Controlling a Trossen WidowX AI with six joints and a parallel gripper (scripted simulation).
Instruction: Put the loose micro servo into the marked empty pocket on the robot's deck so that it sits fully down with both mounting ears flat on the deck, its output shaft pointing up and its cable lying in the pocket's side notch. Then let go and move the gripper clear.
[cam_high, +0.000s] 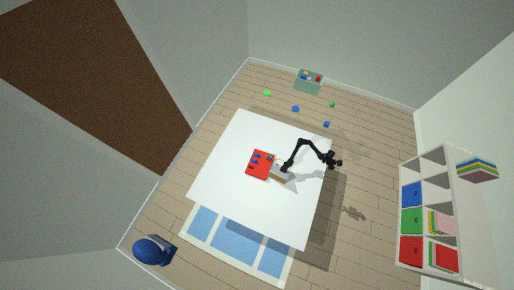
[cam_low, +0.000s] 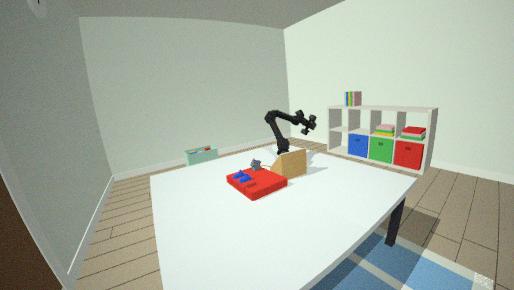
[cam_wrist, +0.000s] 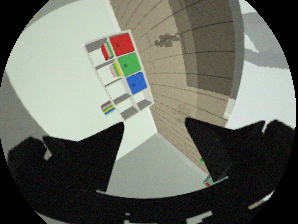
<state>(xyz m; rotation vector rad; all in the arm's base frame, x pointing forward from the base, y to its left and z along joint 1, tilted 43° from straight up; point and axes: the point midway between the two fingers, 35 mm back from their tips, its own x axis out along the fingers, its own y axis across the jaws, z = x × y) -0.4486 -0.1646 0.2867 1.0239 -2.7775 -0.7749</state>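
Now: the red robot deck 690 mm ahead of my gripper tip, 370 mm to the left of it and 170 mm below it.
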